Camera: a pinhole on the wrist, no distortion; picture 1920 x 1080 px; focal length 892.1 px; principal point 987.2 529.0 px. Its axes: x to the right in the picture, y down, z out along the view. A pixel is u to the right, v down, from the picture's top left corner.
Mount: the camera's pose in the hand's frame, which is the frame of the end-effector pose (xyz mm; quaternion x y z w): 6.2 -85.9 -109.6 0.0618 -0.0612 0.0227 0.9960
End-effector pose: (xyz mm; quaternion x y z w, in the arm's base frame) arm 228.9 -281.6 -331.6 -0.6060 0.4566 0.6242 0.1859
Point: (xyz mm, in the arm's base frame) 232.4 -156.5 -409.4
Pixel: 1203.4 600.5
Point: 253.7 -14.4 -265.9
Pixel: 647.3 518.7
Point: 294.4 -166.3 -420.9
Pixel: 1219.8 351.7
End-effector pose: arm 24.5 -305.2 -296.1 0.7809 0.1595 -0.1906 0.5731
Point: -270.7 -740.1 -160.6
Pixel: 537.4 977.5
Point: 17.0 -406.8 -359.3
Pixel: 1174.9 887.0
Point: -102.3 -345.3 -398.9
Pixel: 780.9 438.4
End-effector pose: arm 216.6 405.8 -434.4 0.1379 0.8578 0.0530 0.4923
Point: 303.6 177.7 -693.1
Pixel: 1348.9 153.8
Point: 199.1 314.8 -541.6
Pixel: 1487.4 447.7
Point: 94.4 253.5 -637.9
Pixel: outside the picture
